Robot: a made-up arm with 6 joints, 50 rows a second.
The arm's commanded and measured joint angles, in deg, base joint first. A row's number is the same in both.
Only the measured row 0 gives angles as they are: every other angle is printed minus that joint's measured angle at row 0.
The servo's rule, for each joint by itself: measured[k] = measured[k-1] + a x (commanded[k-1-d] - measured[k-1]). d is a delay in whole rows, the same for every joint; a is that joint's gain. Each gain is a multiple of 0.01, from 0.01 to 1. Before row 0 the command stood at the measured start. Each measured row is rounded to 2 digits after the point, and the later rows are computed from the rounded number. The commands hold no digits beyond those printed.
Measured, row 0:
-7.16, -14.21, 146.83, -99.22, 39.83, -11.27
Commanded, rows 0 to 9:
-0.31, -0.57, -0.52, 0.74, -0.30, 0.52
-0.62, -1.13, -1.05, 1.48, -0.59, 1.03
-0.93, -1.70, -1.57, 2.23, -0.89, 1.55
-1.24, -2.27, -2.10, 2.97, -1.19, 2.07
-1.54, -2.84, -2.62, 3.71, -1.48, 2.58
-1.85, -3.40, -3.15, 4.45, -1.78, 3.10
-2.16, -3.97, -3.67, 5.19, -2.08, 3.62
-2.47, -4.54, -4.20, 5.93, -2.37, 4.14
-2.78, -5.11, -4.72, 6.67, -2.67, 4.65
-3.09, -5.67, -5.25, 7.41, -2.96, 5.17
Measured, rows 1 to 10:
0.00, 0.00, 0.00, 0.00, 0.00, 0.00
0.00, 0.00, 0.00, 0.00, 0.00, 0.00
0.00, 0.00, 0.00, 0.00, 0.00, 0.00
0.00, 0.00, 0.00, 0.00, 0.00, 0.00
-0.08, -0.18, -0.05, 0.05, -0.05, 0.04
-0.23, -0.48, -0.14, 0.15, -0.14, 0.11
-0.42, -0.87, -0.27, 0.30, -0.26, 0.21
-0.64, -1.32, -0.43, 0.49, -0.41, 0.34
-0.88, -1.81, -0.63, 0.72, -0.58, 0.50
-1.14, -2.32, -0.86, 0.98, -0.77, 0.68
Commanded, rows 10 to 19:
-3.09, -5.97, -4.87, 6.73, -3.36, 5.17
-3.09, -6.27, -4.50, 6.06, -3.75, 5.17
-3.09, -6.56, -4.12, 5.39, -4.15, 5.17
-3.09, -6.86, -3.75, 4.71, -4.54, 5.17
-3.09, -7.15, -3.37, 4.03, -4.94, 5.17
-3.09, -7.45, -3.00, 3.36, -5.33, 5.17
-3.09, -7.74, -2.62, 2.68, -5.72, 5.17
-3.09, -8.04, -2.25, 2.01, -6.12, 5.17
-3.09, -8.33, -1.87, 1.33, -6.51, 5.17
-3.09, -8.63, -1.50, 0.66, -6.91, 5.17
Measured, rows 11 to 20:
-1.42, -2.85, -1.11, 1.27, -0.98, 0.89
-1.70, -3.39, -1.39, 1.60, -1.20, 1.12
-1.99, -3.94, -1.69, 1.95, -1.44, 1.37
-2.29, -4.49, -2.01, 2.33, -1.68, 1.64
-2.51, -4.96, -2.27, 2.64, -1.95, 1.89
-2.67, -5.38, -2.47, 2.88, -2.24, 2.12
-2.78, -5.76, -2.62, 3.06, -2.55, 2.33
-2.86, -6.11, -2.72, 3.18, -2.87, 2.53
-2.92, -6.44, -2.78, 3.24, -3.20, 2.71
-2.97, -6.76, -2.80, 3.25, -3.54, 2.88

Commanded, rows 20 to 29:
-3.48, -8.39, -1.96, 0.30, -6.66, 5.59
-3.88, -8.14, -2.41, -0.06, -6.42, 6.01
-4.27, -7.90, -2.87, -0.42, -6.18, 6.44
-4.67, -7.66, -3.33, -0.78, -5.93, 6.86
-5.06, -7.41, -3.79, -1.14, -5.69, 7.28
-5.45, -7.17, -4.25, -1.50, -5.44, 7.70
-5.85, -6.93, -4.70, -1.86, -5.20, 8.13
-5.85, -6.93, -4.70, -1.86, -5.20, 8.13
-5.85, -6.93, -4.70, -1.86, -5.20, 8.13
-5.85, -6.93, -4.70, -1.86, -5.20, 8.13
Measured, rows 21 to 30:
-3.00, -7.07, -2.78, 3.21, -3.89, 3.04
-3.02, -7.38, -2.73, 3.13, -4.25, 3.19
-3.04, -7.68, -2.65, 3.00, -4.61, 3.33
-3.05, -7.98, -2.55, 2.84, -4.98, 3.46
-3.17, -8.11, -2.50, 2.66, -5.25, 3.61
-3.36, -8.12, -2.49, 2.47, -5.44, 3.78
-3.61, -8.05, -2.52, 2.27, -5.56, 3.97
-3.90, -7.93, -2.59, 2.06, -5.62, 4.17
-4.21, -7.76, -2.70, 1.84, -5.63, 4.39
-4.54, -7.57, -2.84, 1.61, -5.60, 4.62

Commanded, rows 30 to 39:
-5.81, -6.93, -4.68, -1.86, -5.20, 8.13
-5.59, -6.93, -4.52, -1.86, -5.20, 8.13
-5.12, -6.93, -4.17, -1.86, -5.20, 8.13
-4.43, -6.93, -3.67, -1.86, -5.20, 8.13
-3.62, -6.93, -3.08, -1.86, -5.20, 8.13
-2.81, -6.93, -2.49, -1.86, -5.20, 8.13
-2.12, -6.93, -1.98, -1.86, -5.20, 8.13
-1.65, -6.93, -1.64, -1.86, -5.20, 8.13
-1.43, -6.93, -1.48, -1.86, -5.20, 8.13
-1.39, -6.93, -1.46, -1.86, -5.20, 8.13
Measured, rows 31 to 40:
-4.89, -7.37, -3.01, 1.37, -5.54, 4.87
-5.15, -7.23, -3.16, 1.14, -5.49, 5.10
-5.34, -7.13, -3.30, 0.93, -5.44, 5.31
-5.48, -7.07, -3.43, 0.73, -5.40, 5.51
-5.57, -7.03, -3.54, 0.55, -5.37, 5.69
-5.58, -7.00, -3.63, 0.38, -5.34, 5.86
-5.46, -6.98, -3.68, 0.22, -5.32, 6.02
-5.18, -6.96, -3.68, 0.07, -5.30, 6.17
-4.76, -6.95, -3.63, -0.07, -5.28, 6.31
-4.23, -6.94, -3.53, -0.20, -5.27, 6.44

